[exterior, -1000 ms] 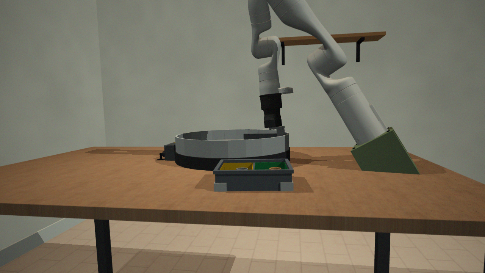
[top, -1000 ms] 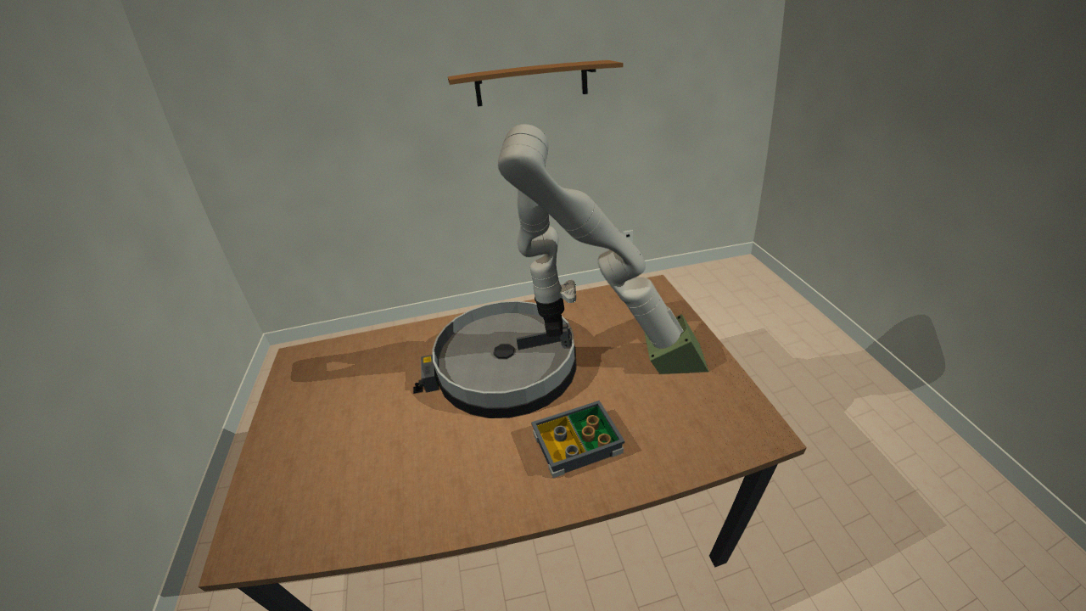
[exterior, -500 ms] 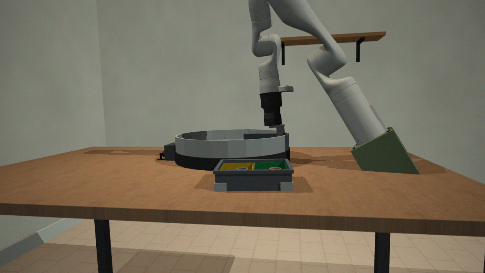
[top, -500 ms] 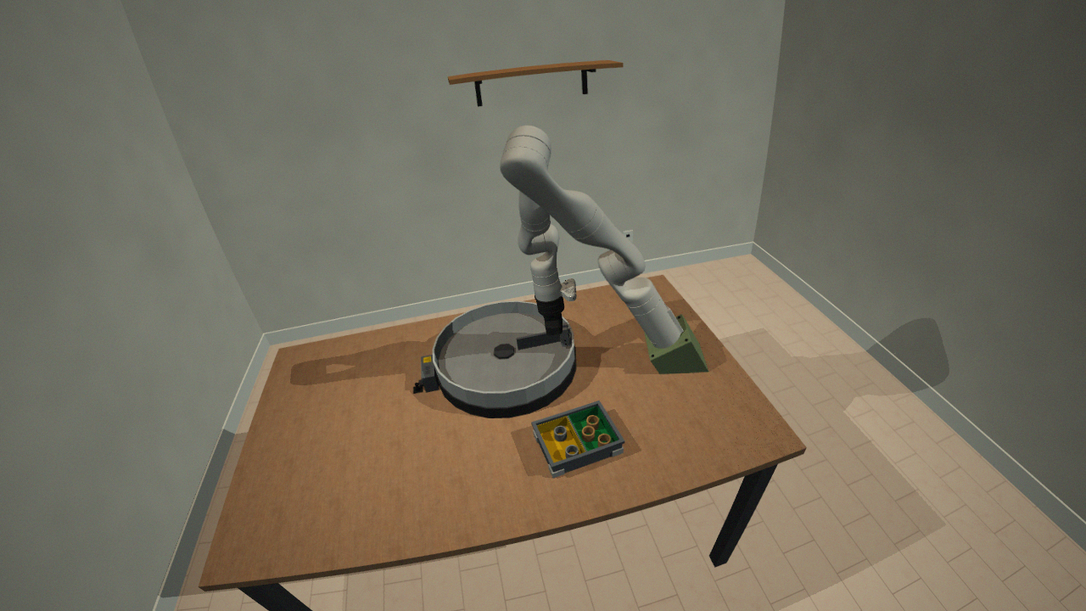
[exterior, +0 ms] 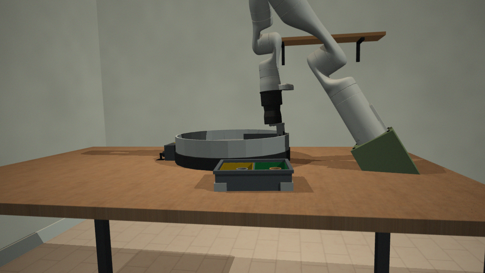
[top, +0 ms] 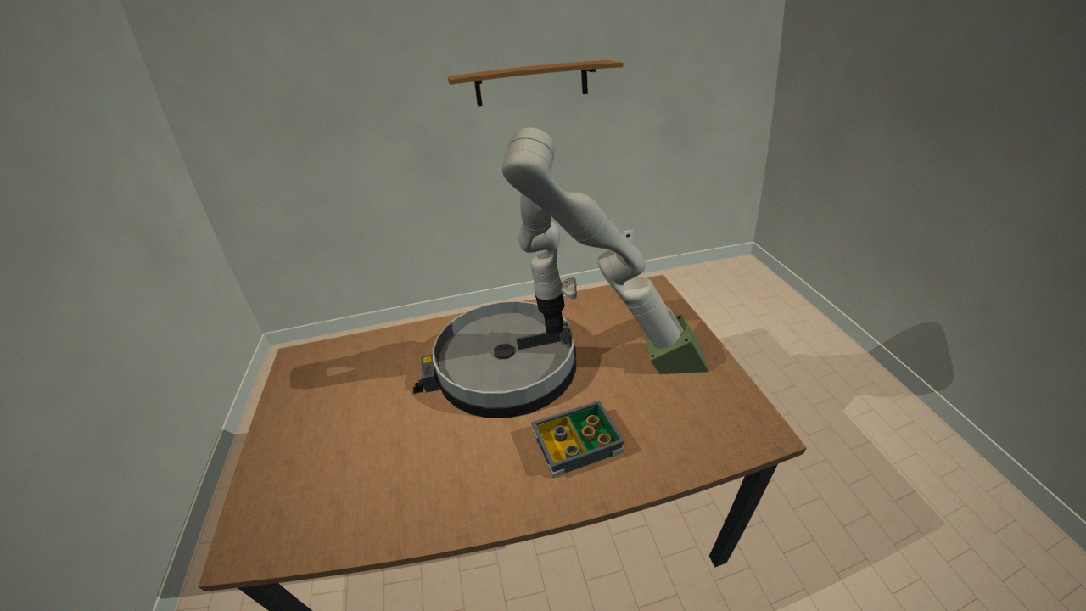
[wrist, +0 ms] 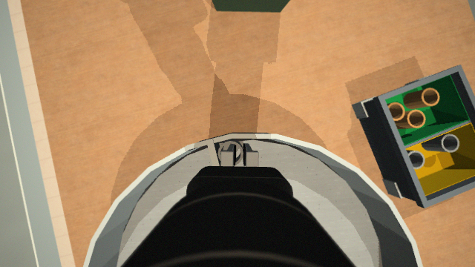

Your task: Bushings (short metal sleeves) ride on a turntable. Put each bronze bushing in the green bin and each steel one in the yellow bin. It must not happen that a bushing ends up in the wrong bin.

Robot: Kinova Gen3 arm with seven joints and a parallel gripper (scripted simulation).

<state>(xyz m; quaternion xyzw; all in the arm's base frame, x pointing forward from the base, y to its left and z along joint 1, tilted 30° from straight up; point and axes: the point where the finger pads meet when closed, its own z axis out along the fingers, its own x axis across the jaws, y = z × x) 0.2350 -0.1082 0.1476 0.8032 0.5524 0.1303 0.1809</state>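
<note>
Now: hand 110 mm short of the bin, 310 mm to the right of it and 60 mm above it. The rest, counted from my hand: grey turntable: 180 mm ahead, 60 mm to the right, 30 mm below.
</note>
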